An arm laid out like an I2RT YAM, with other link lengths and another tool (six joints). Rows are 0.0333 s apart.
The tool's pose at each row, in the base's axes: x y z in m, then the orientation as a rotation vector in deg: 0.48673, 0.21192, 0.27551, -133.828, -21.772, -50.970; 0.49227, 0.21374, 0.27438, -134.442, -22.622, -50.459; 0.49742, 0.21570, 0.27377, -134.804, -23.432, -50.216; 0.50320, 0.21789, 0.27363, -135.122, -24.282, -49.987; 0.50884, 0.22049, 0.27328, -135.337, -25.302, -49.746; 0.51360, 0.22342, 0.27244, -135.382, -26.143, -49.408; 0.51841, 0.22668, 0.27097, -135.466, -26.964, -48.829; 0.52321, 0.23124, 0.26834, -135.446, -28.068, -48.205
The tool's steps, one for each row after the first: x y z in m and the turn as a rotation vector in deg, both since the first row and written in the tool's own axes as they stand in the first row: 0.00339, 0.00160, 0.00461, -0.240, -0.747, -0.522; 0.00685, 0.00269, 0.00880, -0.363, -1.226, -1.067; 0.01111, 0.00368, 0.01317, -0.451, -1.690, -1.638; 0.01514, 0.00438, 0.01786, -0.425, -2.165, -2.311; 0.01821, 0.00463, 0.02259, -0.241, -2.598, -2.805; 0.02091, 0.00493, 0.02794, -0.015, -3.191, -3.215; 0.02288, 0.00472, 0.03478, 0.347, -3.846, -3.800
